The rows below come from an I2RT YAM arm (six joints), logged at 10 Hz.
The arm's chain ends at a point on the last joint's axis. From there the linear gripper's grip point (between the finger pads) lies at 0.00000 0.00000 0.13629 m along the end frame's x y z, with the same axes.
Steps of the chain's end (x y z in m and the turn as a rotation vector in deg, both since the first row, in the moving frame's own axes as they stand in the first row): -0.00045, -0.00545, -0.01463, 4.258, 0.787, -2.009; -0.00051, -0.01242, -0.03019, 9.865, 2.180, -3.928; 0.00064, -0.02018, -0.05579, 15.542, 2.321, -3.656; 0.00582, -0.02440, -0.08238, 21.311, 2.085, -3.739; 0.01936, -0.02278, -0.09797, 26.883, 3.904, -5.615
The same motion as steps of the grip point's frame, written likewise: 0.00124, -0.01560, -0.01502, 4.258, 0.787, -2.009; 0.00384, -0.03592, -0.03230, 9.865, 2.180, -3.928; 0.00492, -0.05684, -0.06088, 15.542, 2.321, -3.656; 0.00903, -0.07405, -0.09178, 21.311, 2.085, -3.739; 0.02522, -0.08470, -0.11299, 26.883, 3.904, -5.615
